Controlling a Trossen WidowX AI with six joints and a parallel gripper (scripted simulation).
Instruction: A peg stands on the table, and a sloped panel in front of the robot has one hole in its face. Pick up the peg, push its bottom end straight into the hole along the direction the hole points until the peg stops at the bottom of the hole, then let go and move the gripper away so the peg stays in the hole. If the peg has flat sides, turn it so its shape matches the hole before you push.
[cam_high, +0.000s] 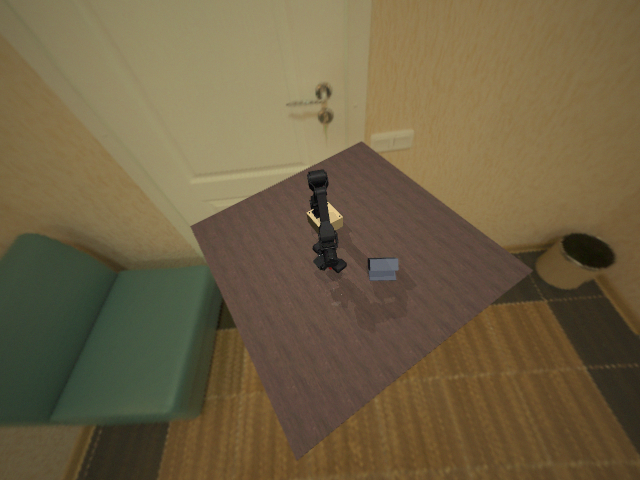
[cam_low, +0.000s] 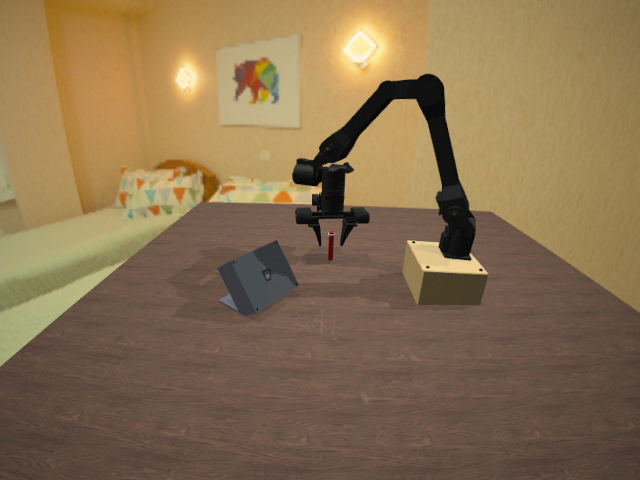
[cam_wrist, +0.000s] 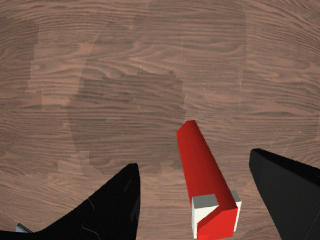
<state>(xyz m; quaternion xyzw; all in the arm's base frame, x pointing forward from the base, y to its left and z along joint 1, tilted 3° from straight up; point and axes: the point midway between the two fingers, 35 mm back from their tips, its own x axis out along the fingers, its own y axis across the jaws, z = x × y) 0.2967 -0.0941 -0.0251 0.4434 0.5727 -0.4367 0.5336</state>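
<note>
The grey sloped panel lies 130 mm ahead of my gripper tip, 220 mm to the left of it and 10 mm above it. The rest, counted from my gripper tip: red square-sided peg: 20 mm above.
</note>
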